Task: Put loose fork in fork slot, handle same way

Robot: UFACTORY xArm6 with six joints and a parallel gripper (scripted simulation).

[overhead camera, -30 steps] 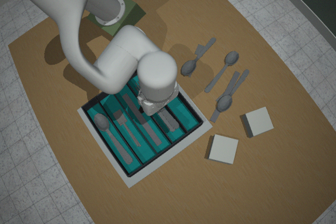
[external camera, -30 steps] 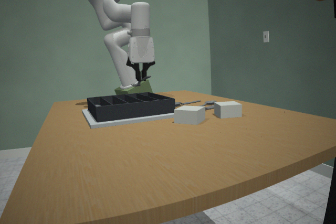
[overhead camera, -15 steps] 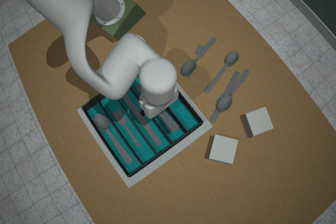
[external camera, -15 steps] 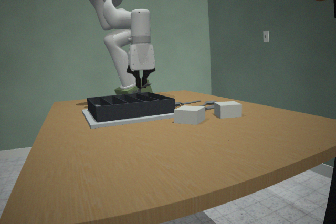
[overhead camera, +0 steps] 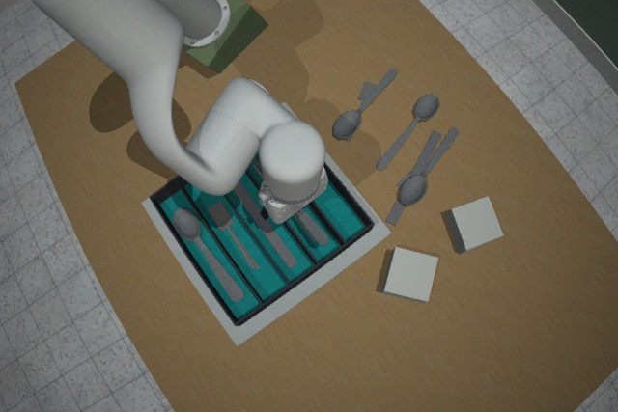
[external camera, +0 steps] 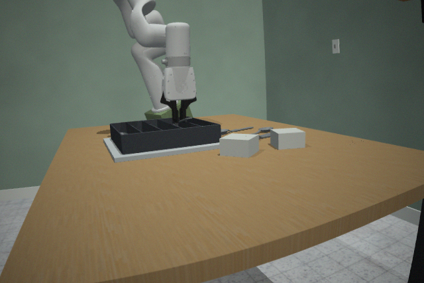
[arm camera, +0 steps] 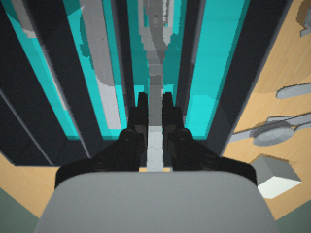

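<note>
My hand is 30 mm past the tray, 50 mm to the left of it and 40 mm above it.
</note>
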